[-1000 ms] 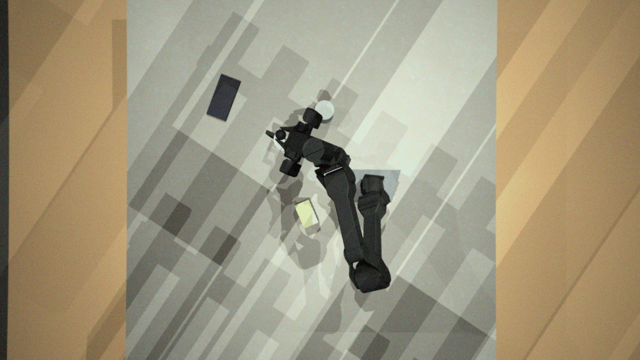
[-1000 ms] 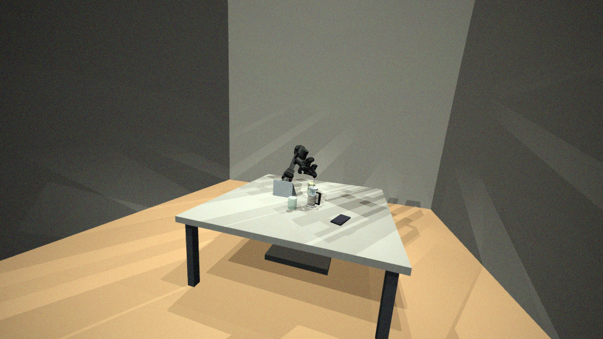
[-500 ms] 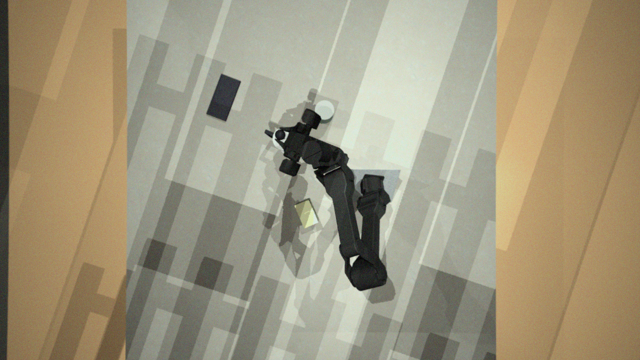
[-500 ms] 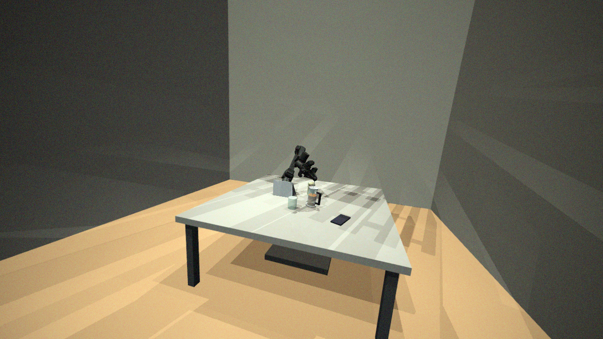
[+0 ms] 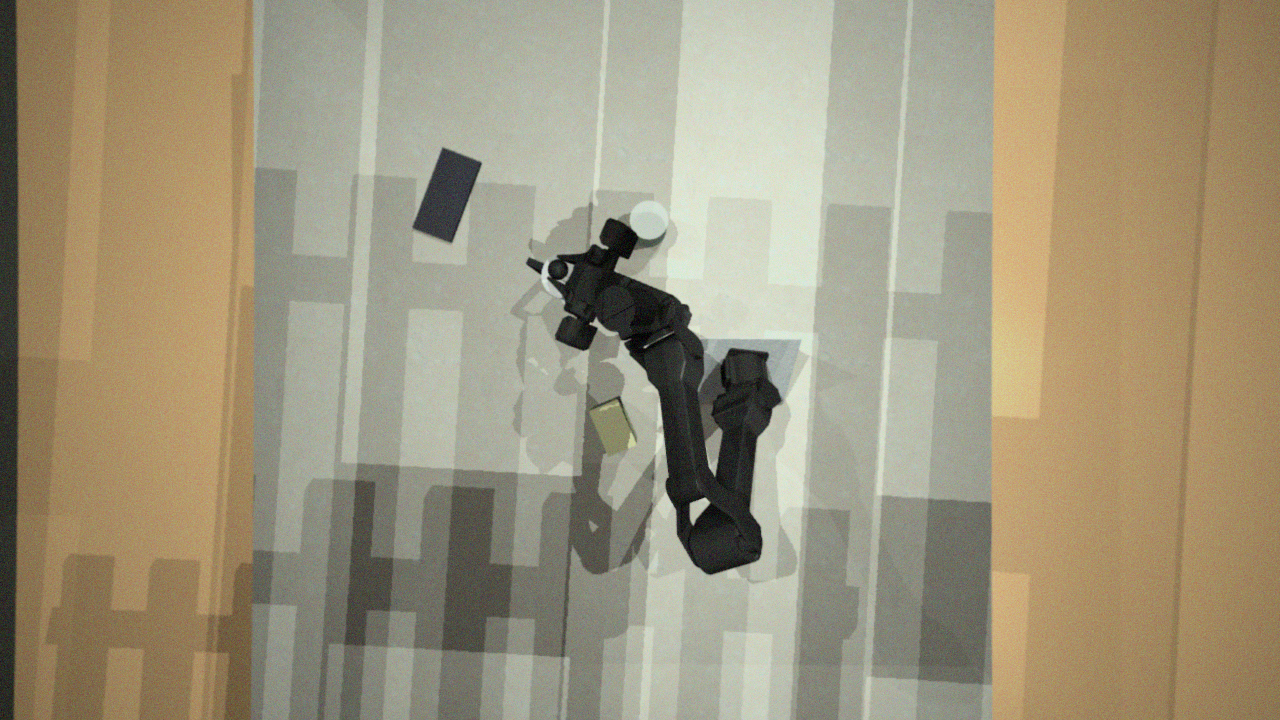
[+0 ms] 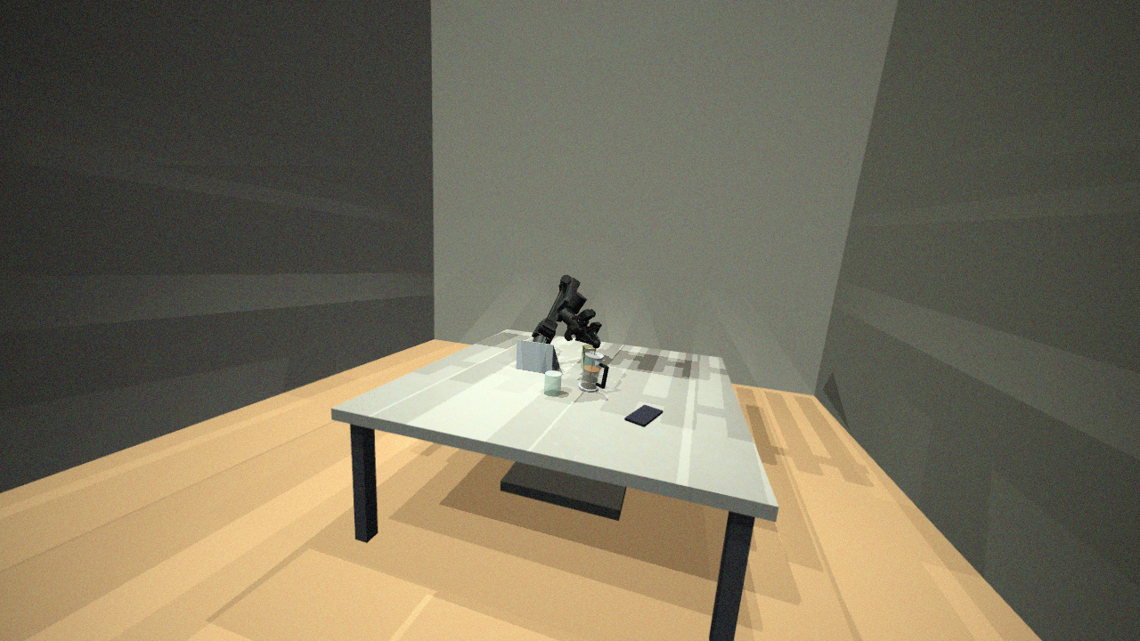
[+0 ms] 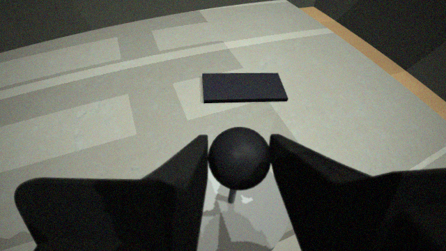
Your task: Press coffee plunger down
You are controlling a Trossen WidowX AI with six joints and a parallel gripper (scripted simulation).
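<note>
The glass coffee press is 10 cm below my gripper tip. Round my gripper tip: dark flat slab (23 cm ahead, 19 cm below, 13 cm to the right).
</note>
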